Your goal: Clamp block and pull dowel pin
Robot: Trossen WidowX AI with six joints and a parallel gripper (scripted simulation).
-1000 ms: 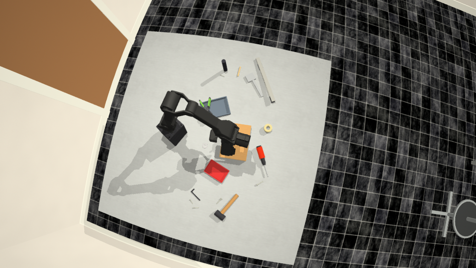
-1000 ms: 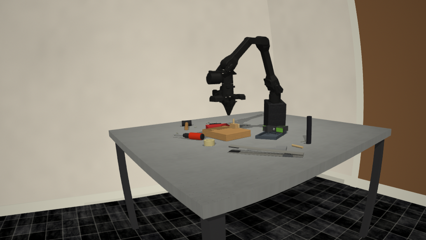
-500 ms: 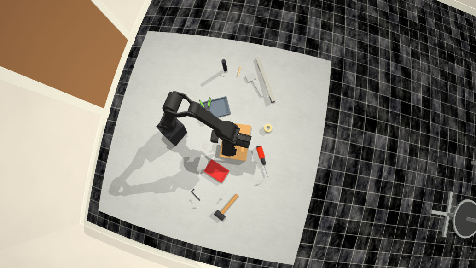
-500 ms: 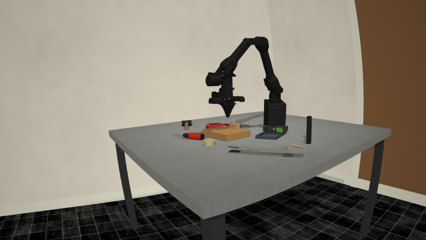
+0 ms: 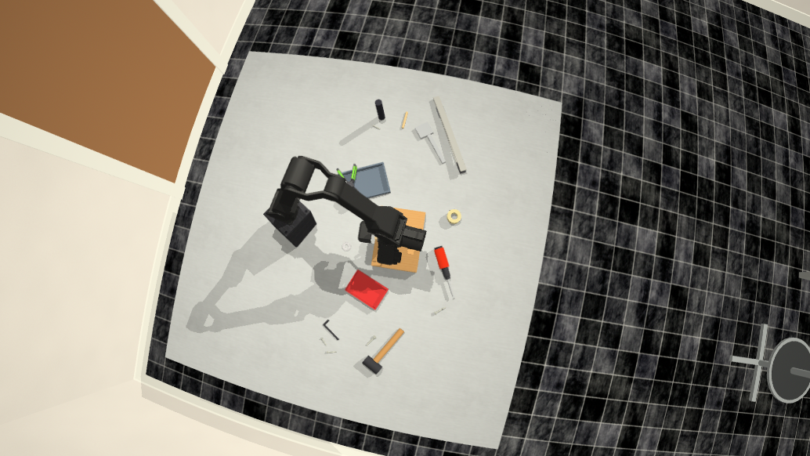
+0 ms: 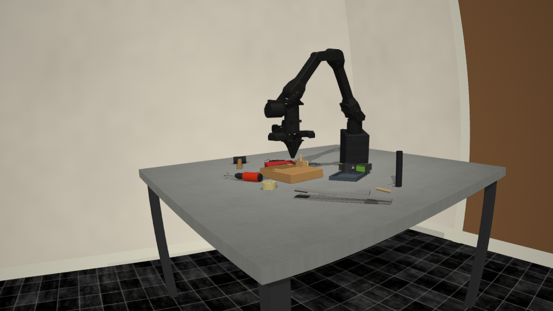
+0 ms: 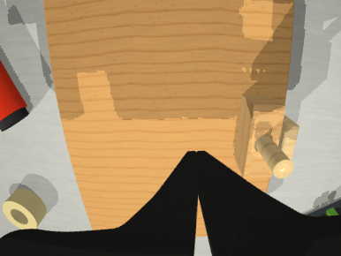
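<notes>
Right now my hand is 4 cm past the dowel pin, 1 cm to the left of it and 5 cm above it. From my hand the other things lie so: small wooden block (4 cm behind, 1 cm to the right, 6 cm below); wooden board (1 cm ahead, 1 cm to the left, 9 cm below); wooden stop (6 cm behind, 1 cm to the right, 6 cm below).
</notes>
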